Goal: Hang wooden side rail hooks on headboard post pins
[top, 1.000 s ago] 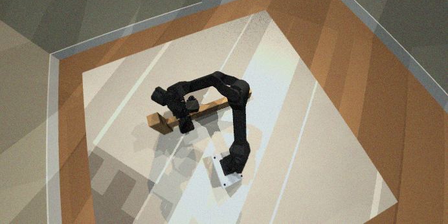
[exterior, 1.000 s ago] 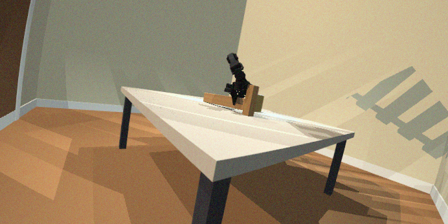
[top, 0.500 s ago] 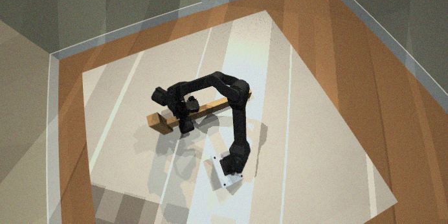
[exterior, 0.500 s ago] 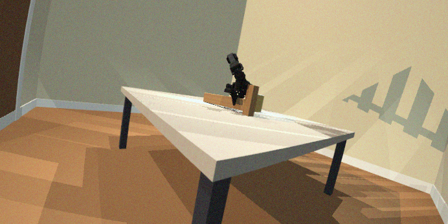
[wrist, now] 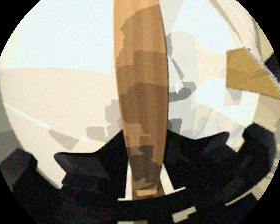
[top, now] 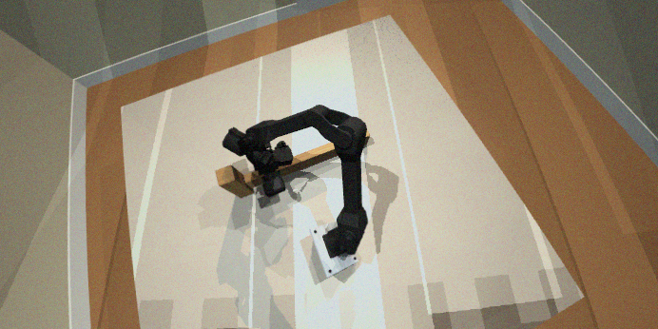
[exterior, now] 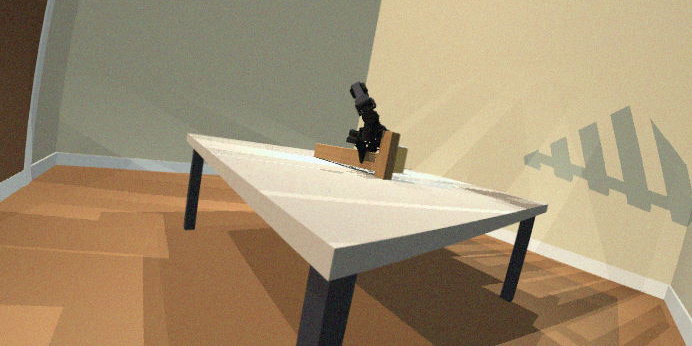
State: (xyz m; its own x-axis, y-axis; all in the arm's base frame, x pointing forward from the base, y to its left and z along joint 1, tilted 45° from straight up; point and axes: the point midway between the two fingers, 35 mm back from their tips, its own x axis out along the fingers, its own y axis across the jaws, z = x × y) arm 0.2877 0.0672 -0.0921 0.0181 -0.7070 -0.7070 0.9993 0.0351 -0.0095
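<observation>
Right now my gripper tip is 10 mm past the headboard post, 110 mm to the right of it and 50 mm below it.
</observation>
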